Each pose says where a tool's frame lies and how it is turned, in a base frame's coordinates. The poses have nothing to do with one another.
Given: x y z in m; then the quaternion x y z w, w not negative.
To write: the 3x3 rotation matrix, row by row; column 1 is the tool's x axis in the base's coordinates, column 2 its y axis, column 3 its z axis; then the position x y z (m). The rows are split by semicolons. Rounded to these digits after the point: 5 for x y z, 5 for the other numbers.
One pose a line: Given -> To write
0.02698 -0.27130 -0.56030 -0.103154 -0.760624 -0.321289 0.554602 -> -0.36355 0.51330 -0.77740; -0.19945 0.77227 0.60318; 0.90997 0.37434 -0.17838; 0.02698 -0.27130 -0.56030
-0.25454 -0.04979 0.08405 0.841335 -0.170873 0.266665 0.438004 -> 0.79938 -0.52112 0.29902; -0.05392 -0.55791 -0.82815; 0.59840 0.64588 -0.47408; -0.25454 -0.04979 0.08405
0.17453 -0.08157 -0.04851 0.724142 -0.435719 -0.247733 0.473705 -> 0.49756 -0.39634 -0.77159; -0.86575 -0.17151 -0.47018; 0.05402 0.90194 -0.42846; 0.17453 -0.08157 -0.04851
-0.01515 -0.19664 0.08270 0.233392 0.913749 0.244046 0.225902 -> -0.78899 0.31626 0.52675; 0.53678 0.77194 0.34055; -0.29892 0.55144 -0.77882; -0.01515 -0.19664 0.08270
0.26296 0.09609 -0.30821 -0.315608 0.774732 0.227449 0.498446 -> -0.30389 -0.71577 0.62875; -0.26228 0.69732 0.66705; -0.91589 0.03780 -0.39964; 0.26296 0.09609 -0.30821
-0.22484 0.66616 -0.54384 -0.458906 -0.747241 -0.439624 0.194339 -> -0.50328 0.85670 0.11306; 0.51495 0.19227 0.83538; 0.69393 0.47864 -0.53793; -0.22484 0.66616 -0.54384
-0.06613 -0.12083 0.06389 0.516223 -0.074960 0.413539 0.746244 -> 0.64673 -0.69459 0.31508; 0.53981 0.12500 -0.83245; 0.53883 0.70846 0.45579; -0.06613 -0.12083 0.06389
